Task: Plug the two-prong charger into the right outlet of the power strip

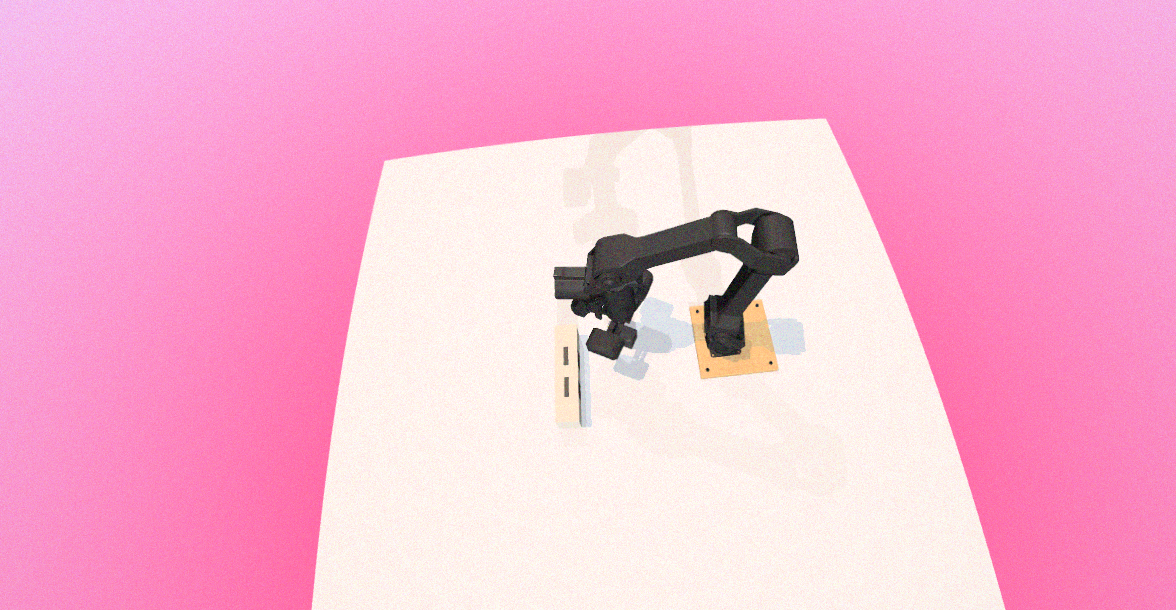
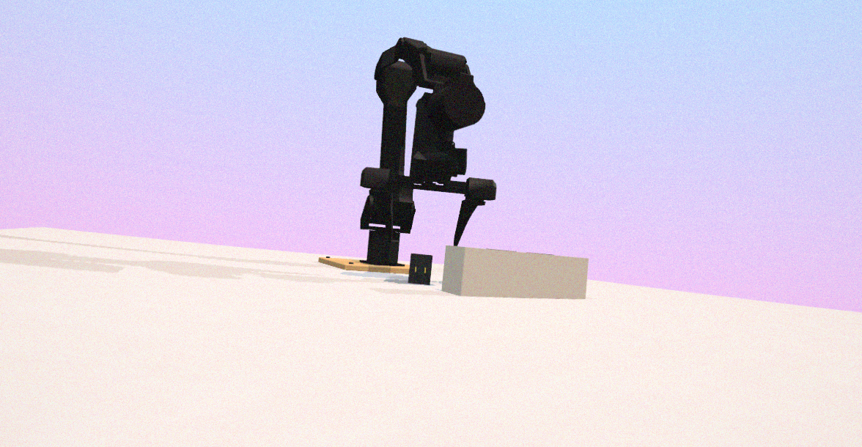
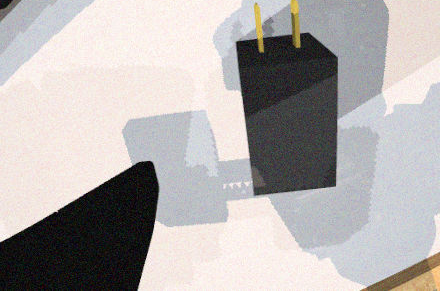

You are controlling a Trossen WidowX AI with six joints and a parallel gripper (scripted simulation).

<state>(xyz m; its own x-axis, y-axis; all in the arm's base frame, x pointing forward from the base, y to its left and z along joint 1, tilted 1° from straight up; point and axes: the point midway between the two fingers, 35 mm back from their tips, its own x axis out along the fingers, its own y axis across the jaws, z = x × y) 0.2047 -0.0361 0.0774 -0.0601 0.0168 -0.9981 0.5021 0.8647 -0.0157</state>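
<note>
Right now my gripper tip is 2 cm short of the two-prong charger, 1 cm to the left of it and 3 cm above it.
</note>
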